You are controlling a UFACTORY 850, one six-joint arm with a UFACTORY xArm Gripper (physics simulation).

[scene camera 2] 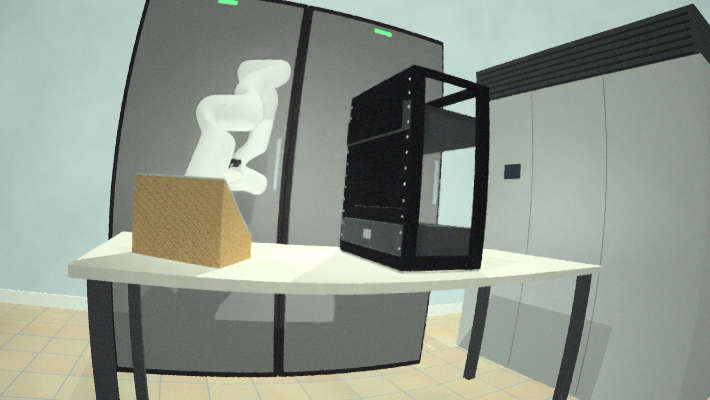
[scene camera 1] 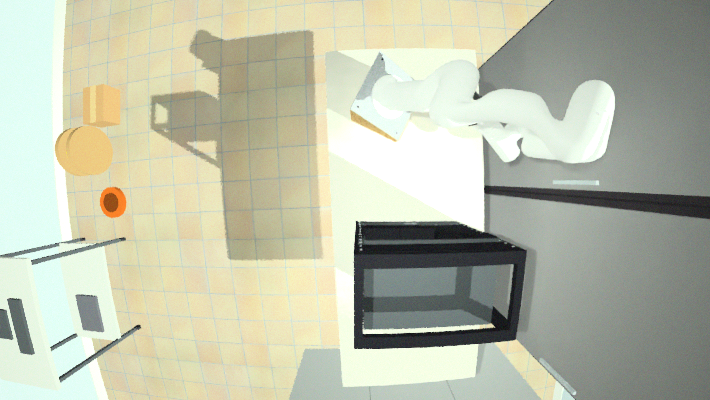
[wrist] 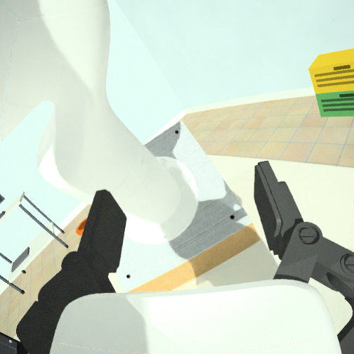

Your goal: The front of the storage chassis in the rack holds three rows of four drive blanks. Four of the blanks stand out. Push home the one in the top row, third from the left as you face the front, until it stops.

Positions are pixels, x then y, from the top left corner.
A black rack (scene camera 2: 391, 127): 122 cm from the lens.
